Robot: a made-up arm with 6 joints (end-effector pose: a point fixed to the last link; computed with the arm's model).
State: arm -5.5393 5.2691 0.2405 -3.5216 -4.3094 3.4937
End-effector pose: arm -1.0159 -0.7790 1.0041 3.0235 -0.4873 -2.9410
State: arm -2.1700 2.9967 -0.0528 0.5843 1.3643 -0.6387
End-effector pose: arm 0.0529 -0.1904 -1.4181 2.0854 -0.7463 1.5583
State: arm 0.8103 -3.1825 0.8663 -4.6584 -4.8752 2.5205
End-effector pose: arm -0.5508 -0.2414 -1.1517 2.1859 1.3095 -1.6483
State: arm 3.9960 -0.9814 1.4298 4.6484 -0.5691 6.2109
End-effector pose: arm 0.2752 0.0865 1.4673 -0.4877 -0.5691 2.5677
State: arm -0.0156 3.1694 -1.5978 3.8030 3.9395 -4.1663
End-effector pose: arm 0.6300 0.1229 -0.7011 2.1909 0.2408 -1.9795
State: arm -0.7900 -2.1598 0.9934 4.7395 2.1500 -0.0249
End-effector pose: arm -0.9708 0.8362 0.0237 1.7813 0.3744 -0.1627
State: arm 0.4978 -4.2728 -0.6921 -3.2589 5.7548 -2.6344
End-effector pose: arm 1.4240 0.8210 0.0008 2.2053 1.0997 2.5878
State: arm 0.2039 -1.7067 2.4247 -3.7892 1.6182 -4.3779
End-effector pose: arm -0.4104 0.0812 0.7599 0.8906 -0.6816 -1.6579
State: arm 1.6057 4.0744 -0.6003 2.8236 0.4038 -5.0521
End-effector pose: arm -0.0440 -0.8801 -1.1952 -3.0257 0.0675 0.6757
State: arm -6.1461 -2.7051 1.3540 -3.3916 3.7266 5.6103
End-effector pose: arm -0.9174 -0.0991 -0.2915 0.8369 -1.0375 2.2224
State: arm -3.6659 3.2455 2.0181 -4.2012 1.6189 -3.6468
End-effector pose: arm 0.5726 -0.5758 -0.2666 2.0296 -0.0807 -0.3222
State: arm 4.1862 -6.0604 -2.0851 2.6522 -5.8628 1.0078
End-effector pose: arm 0.4331 0.5718 0.6261 2.6656 0.8184 -2.9558
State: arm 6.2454 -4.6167 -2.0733 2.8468 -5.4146 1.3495
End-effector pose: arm 0.3110 0.0811 0.8863 1.2440 0.3254 -1.9515
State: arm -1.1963 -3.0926 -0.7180 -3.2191 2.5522 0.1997
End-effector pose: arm 0.2129 -0.3773 -1.0242 0.0627 0.0670 2.2098
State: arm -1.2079 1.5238 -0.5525 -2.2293 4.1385 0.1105
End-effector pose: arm 0.6600 -1.2483 0.5336 -2.3987 -0.1267 -0.8373
